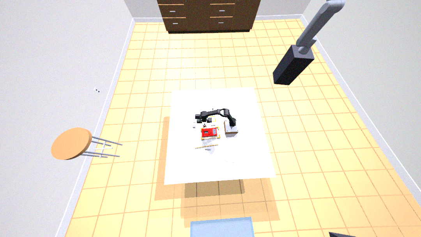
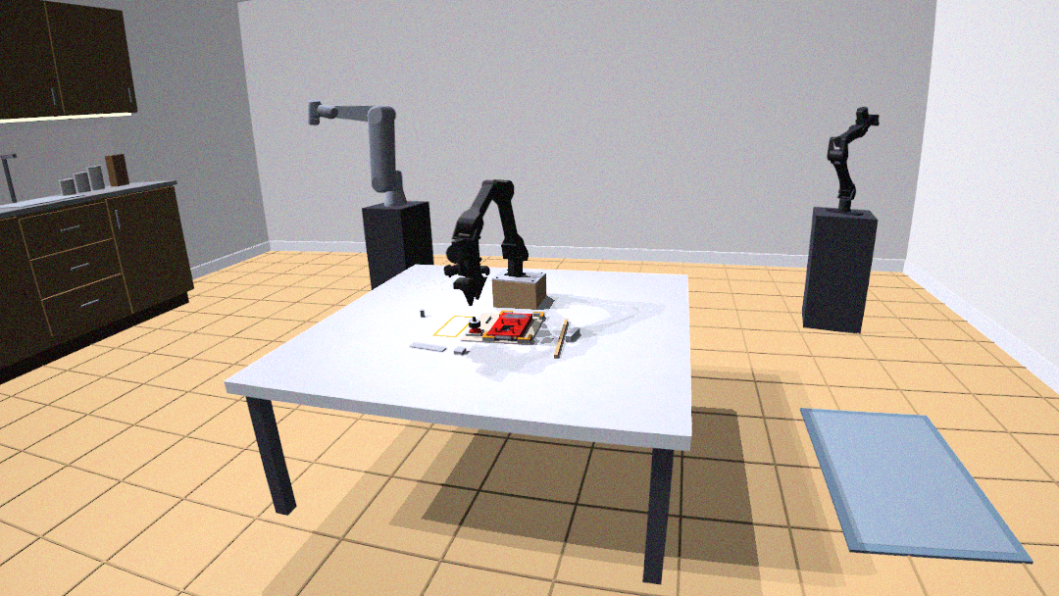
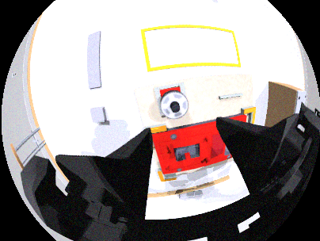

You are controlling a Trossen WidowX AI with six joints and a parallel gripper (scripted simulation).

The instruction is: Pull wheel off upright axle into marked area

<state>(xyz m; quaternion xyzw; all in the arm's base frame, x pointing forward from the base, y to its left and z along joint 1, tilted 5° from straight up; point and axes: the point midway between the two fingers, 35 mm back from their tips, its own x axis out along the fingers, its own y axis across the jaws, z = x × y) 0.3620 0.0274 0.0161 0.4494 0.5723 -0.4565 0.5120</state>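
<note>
Now: the grey wheel 7 cm below my gripper tip. From my gripper tip the other things lie so: flat grey bar (15 cm ahead, 9 cm to the right, 11 cm below); then grey block (15 cm ahead, 3 cm to the left, 10 cm below); then wooden stick (6 cm behind, 28 cm to the left, 10 cm below).
</note>
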